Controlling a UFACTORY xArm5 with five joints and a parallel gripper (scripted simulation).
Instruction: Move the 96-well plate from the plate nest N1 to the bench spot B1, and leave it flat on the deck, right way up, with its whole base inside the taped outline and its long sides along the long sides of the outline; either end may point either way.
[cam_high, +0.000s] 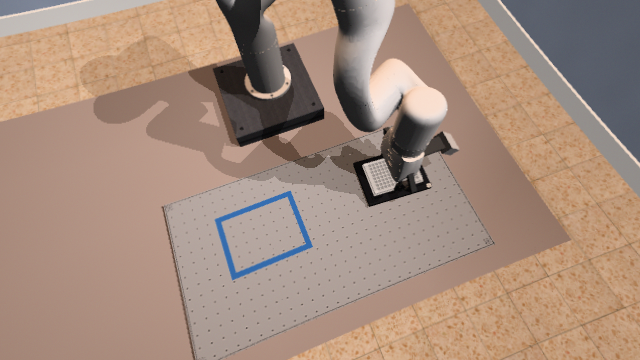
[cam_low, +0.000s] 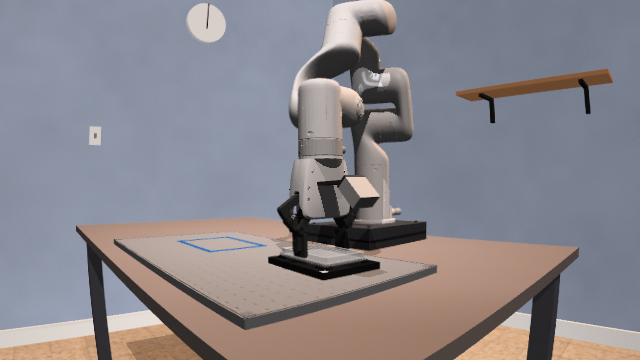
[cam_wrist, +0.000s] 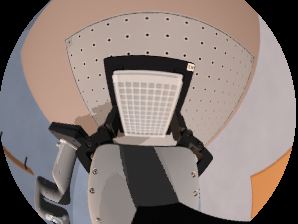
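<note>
My gripper is now 3 cm above the black plate nest. The rest, counted from my hand: 96-well plate: 1 cm below.
</note>
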